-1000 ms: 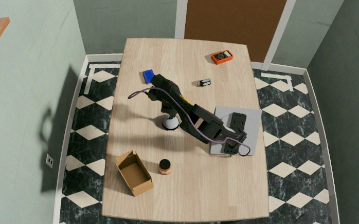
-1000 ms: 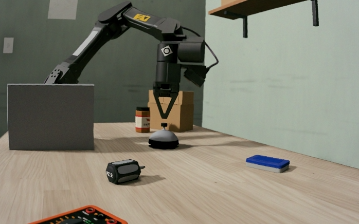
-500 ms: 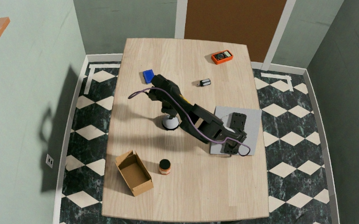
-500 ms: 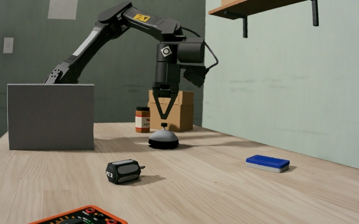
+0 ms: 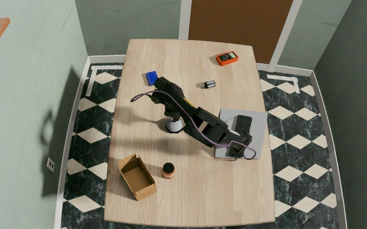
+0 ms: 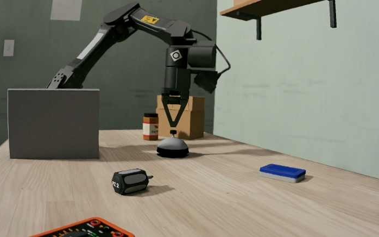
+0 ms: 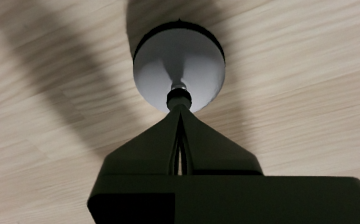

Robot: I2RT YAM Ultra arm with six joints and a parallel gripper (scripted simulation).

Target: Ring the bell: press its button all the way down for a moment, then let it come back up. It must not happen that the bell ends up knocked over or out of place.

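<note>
Right now the black button is 30 mm below my hand. Round my hand: jar (250 mm to the left, 40 mm below, 10 mm behind); black screwdriver bit holder (270 mm to the right, 140 mm behind, 60 mm below); bell (40 mm below).
</note>
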